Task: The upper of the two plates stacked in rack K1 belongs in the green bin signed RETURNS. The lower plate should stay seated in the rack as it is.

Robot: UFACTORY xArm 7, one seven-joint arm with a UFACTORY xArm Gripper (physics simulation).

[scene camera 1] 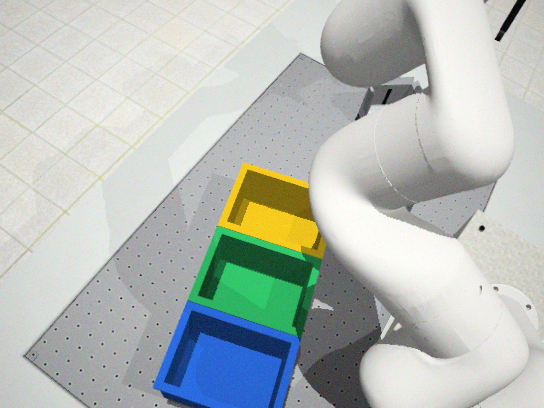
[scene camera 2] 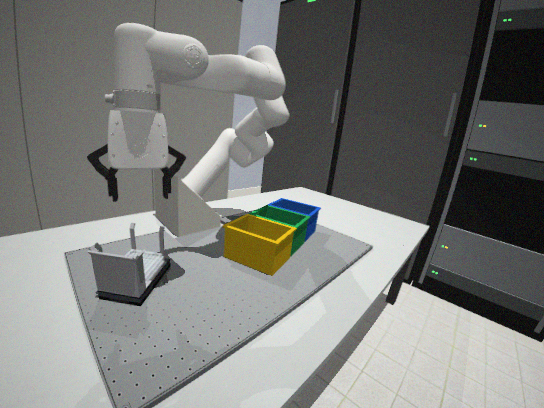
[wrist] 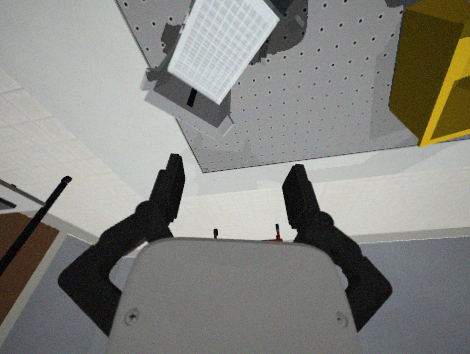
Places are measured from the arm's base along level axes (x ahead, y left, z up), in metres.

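Pixels of known places: gripper, fingertip midpoint: (scene camera 2: 141, 198) (wrist: 236, 170); arm's base at its link origin: (scene camera 2: 189, 192).
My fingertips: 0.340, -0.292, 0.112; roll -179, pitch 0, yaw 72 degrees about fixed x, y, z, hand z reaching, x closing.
Note:
For each thing: its middle in the pictures, then the offset to it from my fingertips, as dx, dy, dz. "*": a spot on its surface instead. Level surfaces: height alone.
- Rack K1 at the middle of its body: (wrist: 220, 44) (scene camera 1: 395, 127) (scene camera 2: 135, 259) -0.048, -0.009, -0.158
- white gridded upper plate at the middle of its body: (wrist: 218, 46) (scene camera 2: 134, 267) -0.044, -0.014, -0.173
- green bin at the middle of its body: (scene camera 1: 254, 291) (scene camera 2: 278, 228) +0.002, +0.432, -0.168
- blue bin at a spot on its surface: (scene camera 1: 235, 365) * -0.034, +0.536, -0.212
- grey perforated board at its surface level: dz -0.218
Rack K1 (scene camera 2: 117, 275) (wrist: 207, 111) is a grey holder on a black base at the board's left in scene camera 2; part also shows past the arm in scene camera 1. The white gridded upper plate (scene camera 2: 146, 261) (wrist: 220, 45) lies in it. The lower plate cannot be told apart beneath it. The green bin (scene camera 1: 245, 287) (scene camera 2: 299, 241) stands between the yellow and blue bins; its inside looks empty, and no RETURNS sign is readable. My gripper (scene camera 2: 140, 196) (wrist: 236, 170) is open and empty, pointing down above the level of the rack's posts in scene camera 2.
The yellow bin (scene camera 1: 272, 220) (scene camera 2: 255, 250) (wrist: 422, 75) stands on the rack's side of the green one. The blue bin (scene camera 1: 235, 365) (scene camera 2: 312, 224) is at the far end. All stand on a grey perforated board (scene camera 1: 150, 255) (scene camera 2: 200, 320) (wrist: 310, 110). The arm covers much of scene camera 1.

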